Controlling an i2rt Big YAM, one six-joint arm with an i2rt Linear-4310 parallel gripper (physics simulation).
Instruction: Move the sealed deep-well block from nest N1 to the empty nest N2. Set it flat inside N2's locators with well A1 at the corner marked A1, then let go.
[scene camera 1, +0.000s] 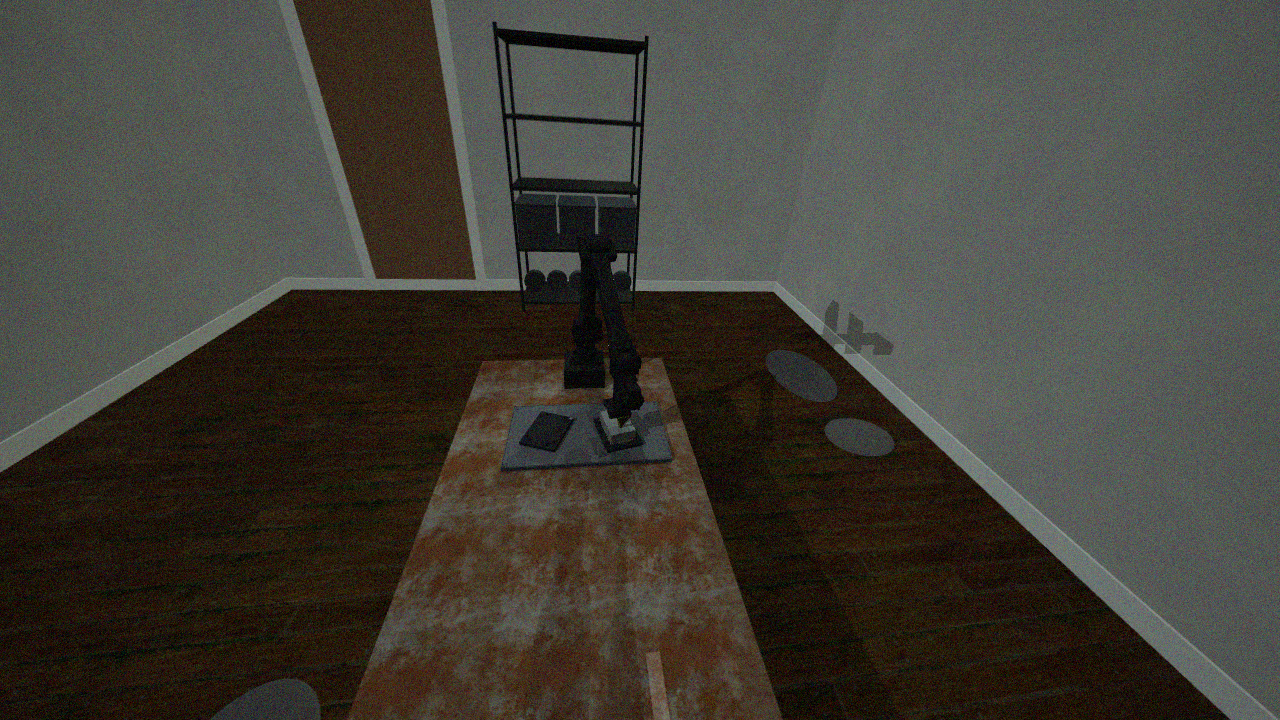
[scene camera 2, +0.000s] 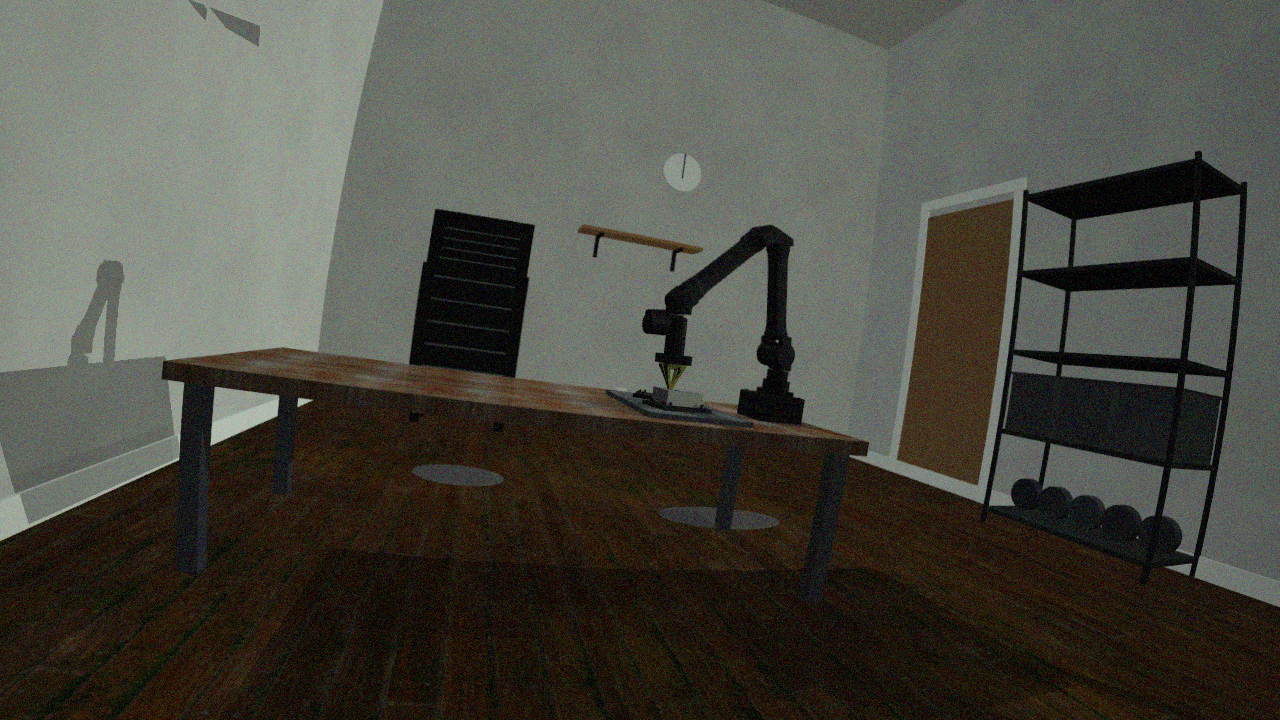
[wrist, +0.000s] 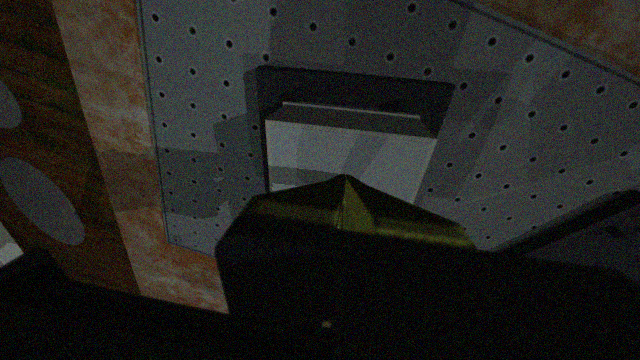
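Pixels of known places: gripper, fingertip midpoint: (scene camera 1: 619, 426) (scene camera 2: 670, 389) (wrist: 343, 185); arm's base, origin of the base link: (scene camera 1: 586, 359) (scene camera 2: 774, 394).
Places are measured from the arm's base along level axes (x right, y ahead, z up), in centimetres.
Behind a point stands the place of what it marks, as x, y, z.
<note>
The sealed deep-well block (scene camera 1: 617, 429) @[-13.0, 40.1, -1.6] (scene camera 2: 685, 399) @[-16.9, 34.6, -3.7] (wrist: 320, 145) @[-15.9, 40.3, -1.6] is pale and boxy. It is at the dark nest (scene camera 1: 637, 442) @[-19.6, 41.5, -5.8] (wrist: 350, 77) @[-15.8, 43.3, -5.8] on the right of the plate in scene camera 1's view. Dark nest surface shows beyond its far side in the wrist view; I cannot tell whether it lies fully flat. The other dark nest (scene camera 1: 547, 431) @[10.1, 36.8, -5.8] is empty, on the left. My gripper (scene camera 1: 623, 417) @[-13.8, 38.6, -1.7] (scene camera 2: 671, 386) @[-13.8, 38.6, -1.7] (wrist: 343, 185) @[-13.8, 38.6, -1.7] is shut with its yellow fingertips together and holds nothing. The tips are right over or at the block's top; contact is unclear. The nest labels and A1 mark are unreadable.
Both nests are on a grey perforated plate (scene camera 1: 581, 457) @[-2.0, 47.4, -7.0] (wrist: 200, 30) @[-25.8, 41.8, -7.0] near the arm's base (scene camera 1: 584, 371) @[0.0, 8.3, -0.4] (scene camera 2: 771, 404) @[-7.5, 4.0, -2.8]. The plate lies on a long, rust-mottled table (scene camera 1: 572, 555) @[-2.4, 79.3, -8.3] (scene camera 2: 429, 385) @[-22.9, 103.9, -8.3]. A pale strip (scene camera 1: 657, 685) lies at the table's near part. A shelf rack (scene camera 1: 572, 186) stands behind.
</note>
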